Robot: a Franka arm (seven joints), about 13 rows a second.
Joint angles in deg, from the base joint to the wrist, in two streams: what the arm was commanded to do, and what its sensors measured. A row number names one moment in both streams.
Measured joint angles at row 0: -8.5, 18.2, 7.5, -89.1, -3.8, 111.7, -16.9
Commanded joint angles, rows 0 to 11: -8.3, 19.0, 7.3, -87.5, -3.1, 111.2, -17.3; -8.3, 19.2, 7.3, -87.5, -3.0, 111.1, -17.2; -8.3, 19.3, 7.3, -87.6, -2.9, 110.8, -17.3; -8.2, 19.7, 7.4, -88.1, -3.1, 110.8, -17.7; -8.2, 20.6, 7.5, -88.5, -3.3, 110.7, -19.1; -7.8, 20.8, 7.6, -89.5, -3.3, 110.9, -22.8; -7.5, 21.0, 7.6, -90.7, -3.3, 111.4, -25.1; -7.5, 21.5, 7.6, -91.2, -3.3, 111.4, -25.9; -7.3, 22.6, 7.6, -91.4, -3.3, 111.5, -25.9; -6.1, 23.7, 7.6, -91.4, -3.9, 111.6, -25.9; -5.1, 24.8, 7.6, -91.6, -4.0, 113.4, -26.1; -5.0, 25.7, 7.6, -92.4, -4.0, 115.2, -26.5
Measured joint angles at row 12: -6.2, 24.3, 7.9, -91.6, -3.8, 112.7, -25.3
